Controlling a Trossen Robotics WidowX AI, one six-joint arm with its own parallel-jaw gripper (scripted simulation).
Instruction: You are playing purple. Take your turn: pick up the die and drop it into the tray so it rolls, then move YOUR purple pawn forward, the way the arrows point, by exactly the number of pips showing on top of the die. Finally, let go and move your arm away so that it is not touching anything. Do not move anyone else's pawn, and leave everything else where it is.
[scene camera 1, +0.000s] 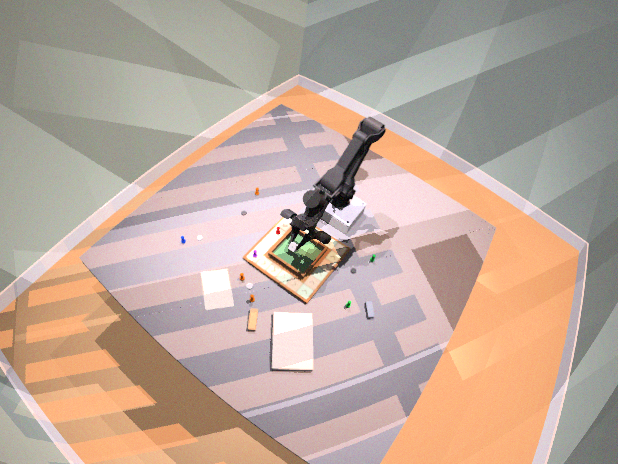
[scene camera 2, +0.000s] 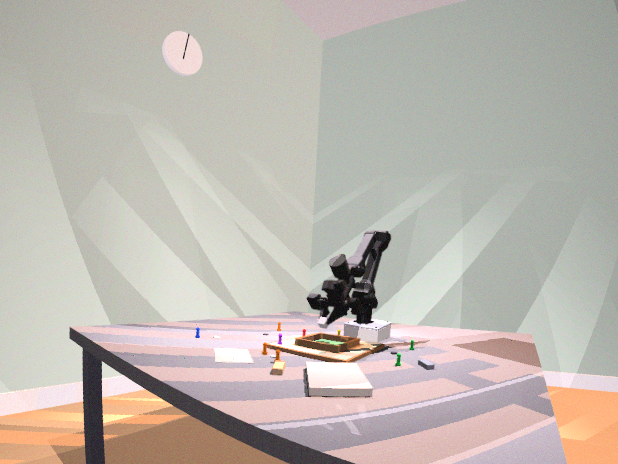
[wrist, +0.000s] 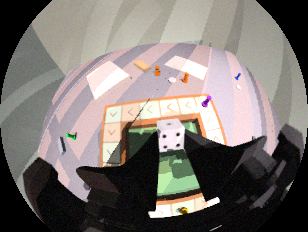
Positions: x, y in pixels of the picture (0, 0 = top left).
Labels:
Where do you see a green-floored tray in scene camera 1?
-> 301, 259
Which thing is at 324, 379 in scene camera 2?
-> A white book.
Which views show the white book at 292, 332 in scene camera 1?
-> Scene camera 1, scene camera 2 and the wrist view: all of them.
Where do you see the gripper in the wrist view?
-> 169, 133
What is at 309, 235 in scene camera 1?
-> The gripper.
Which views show the gripper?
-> Scene camera 1, scene camera 2 and the wrist view: all of them.

